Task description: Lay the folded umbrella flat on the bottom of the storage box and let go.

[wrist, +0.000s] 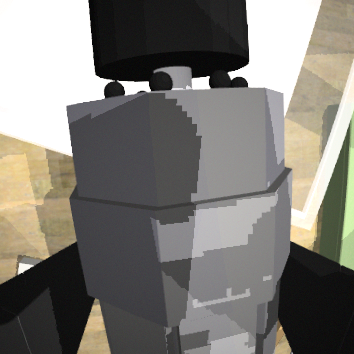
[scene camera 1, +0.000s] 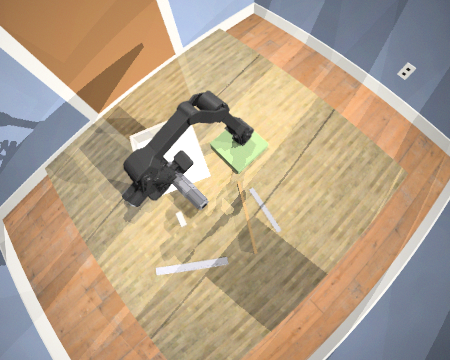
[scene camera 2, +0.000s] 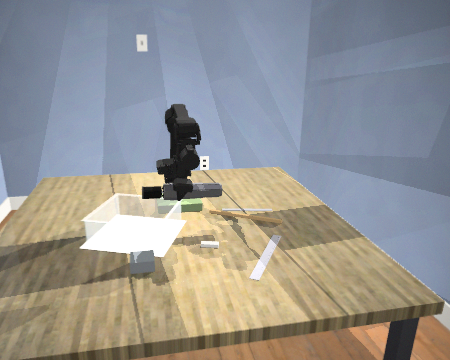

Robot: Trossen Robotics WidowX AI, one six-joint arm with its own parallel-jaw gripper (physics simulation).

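Places are measured from the arm's base along level axes (x ahead, y left, z up), in millimetres.
Pixels of known places: gripper, fingertip midpoint: (wrist: 179, 243) (scene camera 1: 176, 176) (scene camera 2: 178, 196); arm's base at its link origin: (scene camera 1: 241, 137).
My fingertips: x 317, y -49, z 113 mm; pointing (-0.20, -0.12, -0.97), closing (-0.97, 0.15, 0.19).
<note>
Ahead of a thing's pixels: the offset from my fingertips to its middle.
The folded umbrella @(dx +3, dy +16, dz +18 mm) (scene camera 1: 191, 191) (scene camera 2: 207, 190) (wrist: 220, 145) has a grey canopy and a black handle, which shows in scene camera 2 and at the top of the wrist view. My gripper (scene camera 1: 169, 179) (scene camera 2: 183, 190) (wrist: 179, 243) is shut on the canopy and holds the umbrella about level, above the table. The storage box @(dx -46, dy -144, dz -97 mm) (scene camera 1: 144, 135) (scene camera 2: 100, 207) has clear walls, and a bright white flat panel (scene camera 2: 135, 235) shows at it; I cannot tell whether this panel lies inside. The umbrella is above the box's level, with its handle end toward the box. The arm hides much of the box in scene camera 1.
The arm's base stands at a green slab (scene camera 1: 250, 156) (scene camera 2: 194, 205). Also on the table are a grey cube @(dx +185, dy -154, dz -128 mm) (scene camera 2: 142, 262), a small white block @(dx +120, dy +80, dz -140 mm) (scene camera 1: 181, 219) (scene camera 2: 209, 244), a wooden stick @(dx -65, dy +282, dz -140 mm) (scene camera 1: 247, 217) and pale strips @(dx +235, dy +239, dz -145 mm) (scene camera 1: 192, 266) @(dx -134, dy +320, dz -145 mm) (scene camera 1: 265, 210).
</note>
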